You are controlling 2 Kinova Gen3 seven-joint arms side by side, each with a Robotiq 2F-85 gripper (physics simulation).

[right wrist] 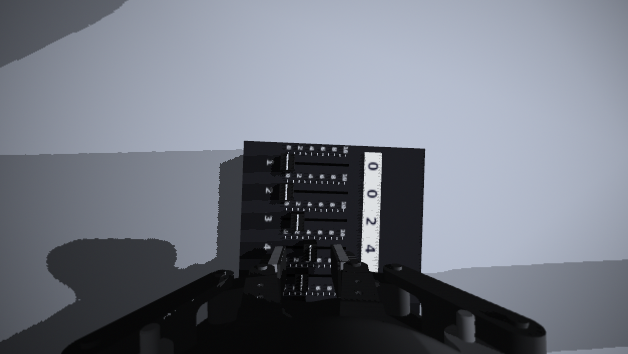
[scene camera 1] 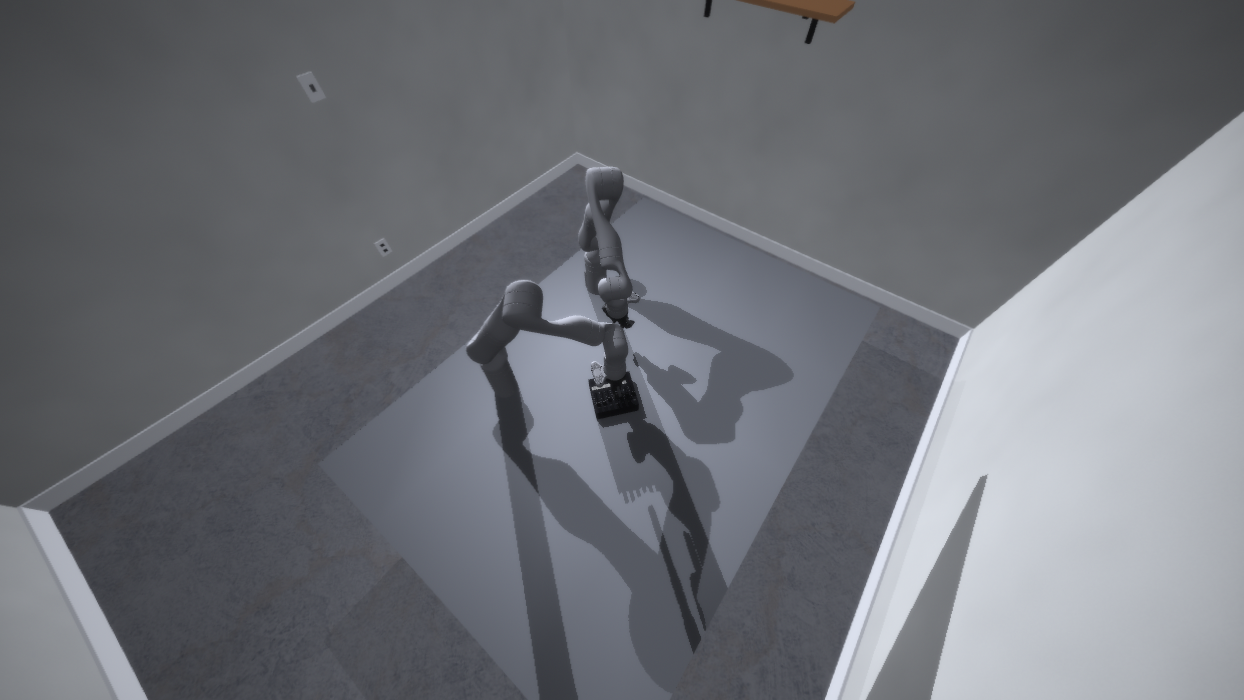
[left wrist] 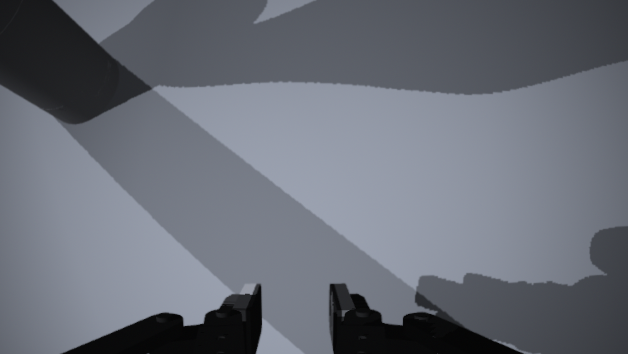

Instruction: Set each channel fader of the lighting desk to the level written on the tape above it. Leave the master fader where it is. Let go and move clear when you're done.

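Pixels of known places: left gripper, fingertip midpoint: point(scene camera 1: 619, 323) point(left wrist: 295, 305); right gripper, fingertip midpoint: point(right wrist: 308, 259) point(scene camera 1: 614, 392); left arm's base, link origin: point(scene camera 1: 597, 287) point(left wrist: 84, 86); right arm's base, link origin: point(scene camera 1: 505, 387).
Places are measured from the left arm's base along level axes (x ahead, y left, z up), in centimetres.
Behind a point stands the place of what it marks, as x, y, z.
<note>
The black lighting desk point(scene camera 1: 618, 409) {51.1, -41.0, 4.8} point(right wrist: 402, 200) {38.3, -37.2, 5.5} lies under my right arm. Its white tape point(right wrist: 371, 207) {40.7, -38.1, 5.5} reads 0, 0, 2, 4 beside channels 1 to 4; farther down it is hidden. Fader 1 point(right wrist: 287, 163) {44.5, -44.5, 6.8} and fader 2 point(right wrist: 286, 192) {45.7, -42.8, 6.8} stand at 0, fader 3 point(right wrist: 297, 221) {46.2, -40.5, 6.8} at about 2, fader 4 point(right wrist: 310, 252) {46.6, -38.1, 6.8} at about 4. Another fader point(right wrist: 301, 284) {48.4, -36.5, 6.8} shows partly below, its level unclear. The master fader cannot be made out. My right gripper point(right wrist: 308, 259) {46.8, -38.1, 8.1} is open, its fingers apart on either side of fader 4. My left gripper point(scene camera 1: 619, 321) {29.9, -17.6, 14.8} point(left wrist: 295, 305) {29.9, -17.6, 14.8} is open and empty, away from the desk.
The right arm point(scene camera 1: 565, 329) {43.0, -51.9, 56.1} reaches across to the desk, its wrist close to the left gripper in scene camera 1. A dark cylindrical arm part point(left wrist: 65, 60) {4.4, -1.2, 7.7} shows at the upper left of the left wrist view. Arm shadows cross the pale floor point(scene camera 1: 417, 452) {8.6, -98.9, 0.0}.
</note>
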